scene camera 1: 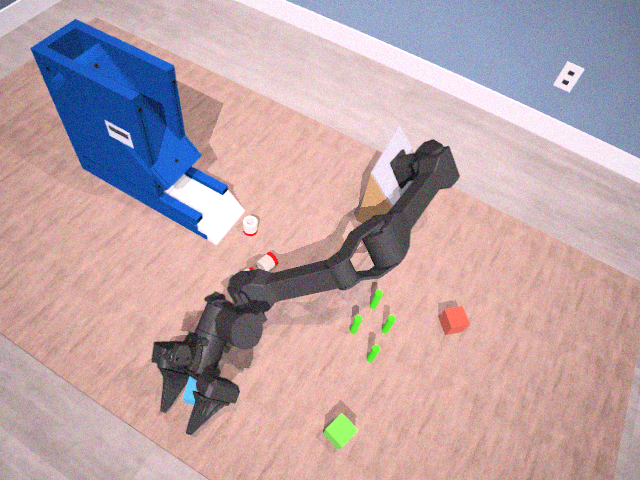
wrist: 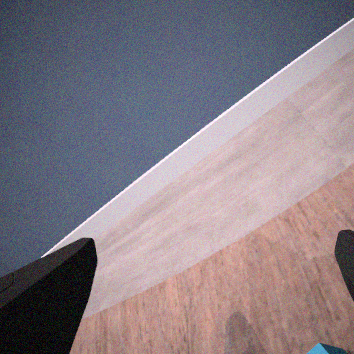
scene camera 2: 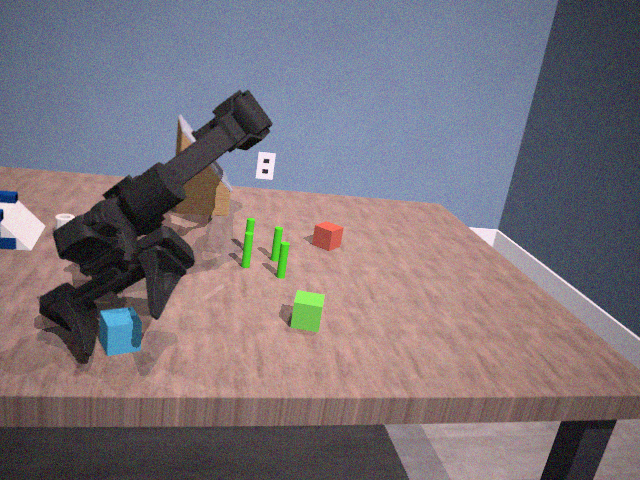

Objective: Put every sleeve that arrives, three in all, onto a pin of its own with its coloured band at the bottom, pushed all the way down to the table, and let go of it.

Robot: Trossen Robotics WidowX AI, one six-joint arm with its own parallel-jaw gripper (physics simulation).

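Note:
A white sleeve (scene camera 1: 250,225) (scene camera 2: 64,220) stands upright by the chute's end, its red band at the bottom in scene camera 1. A second sleeve (scene camera 1: 266,262) lies on its side, red band towards the upper right. Part of a third sleeve's red band (scene camera 1: 249,270) shows beside it; the arm hides the rest. Several green pins (scene camera 1: 376,299) (scene camera 2: 282,260) stand upright and bare right of the arm. My gripper (scene camera 1: 177,422) (scene camera 2: 119,338) (wrist: 221,249) is open, fingers wide apart, low near the table's front edge, away from the sleeves and pins.
A blue cube (scene camera 1: 190,391) (scene camera 2: 119,331) (wrist: 321,349) sits by my fingers. A green cube (scene camera 1: 340,430) (scene camera 2: 308,311) and a red cube (scene camera 1: 454,320) (scene camera 2: 327,236) lie near the pins. A blue dispenser (scene camera 1: 103,113) with a white chute (scene camera 1: 214,209) stands left. A wedge-shaped block (scene camera 1: 373,198) (scene camera 2: 199,198) stands behind the arm.

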